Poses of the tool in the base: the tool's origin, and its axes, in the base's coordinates. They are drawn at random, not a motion.
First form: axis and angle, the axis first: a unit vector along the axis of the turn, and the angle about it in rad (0 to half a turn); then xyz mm.
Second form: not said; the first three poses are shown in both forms.
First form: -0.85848, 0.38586, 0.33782, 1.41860, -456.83, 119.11, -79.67
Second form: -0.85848, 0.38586, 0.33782, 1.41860, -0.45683, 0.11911, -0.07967
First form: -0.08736, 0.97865, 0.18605, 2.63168, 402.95, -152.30, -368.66
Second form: -0.08736, 0.97865, 0.18605, 2.63168, 0.40295, -0.15230, -0.36866
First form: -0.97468, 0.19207, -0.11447, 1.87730, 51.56, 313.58, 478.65
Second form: -0.97468, 0.19207, -0.11447, 1.87730, 0.05156, 0.31358, 0.47865
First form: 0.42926, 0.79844, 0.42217, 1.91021, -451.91, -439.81, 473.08
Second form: 0.42926, 0.79844, 0.42217, 1.91021, -0.45191, -0.43981, 0.47308
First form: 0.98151, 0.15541, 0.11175, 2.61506, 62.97, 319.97, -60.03
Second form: 0.98151, 0.15541, 0.11175, 2.61506, 0.06297, 0.31997, -0.06003
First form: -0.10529, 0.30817, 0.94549, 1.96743, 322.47, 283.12, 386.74
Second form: -0.10529, 0.30817, 0.94549, 1.96743, 0.32247, 0.28312, 0.38674
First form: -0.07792, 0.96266, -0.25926, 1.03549, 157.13, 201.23, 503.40
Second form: -0.07792, 0.96266, -0.25926, 1.03549, 0.15713, 0.20123, 0.50340
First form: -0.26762, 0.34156, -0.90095, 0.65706, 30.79, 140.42, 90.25
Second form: -0.26762, 0.34156, -0.90095, 0.65706, 0.03079, 0.14042, 0.09025
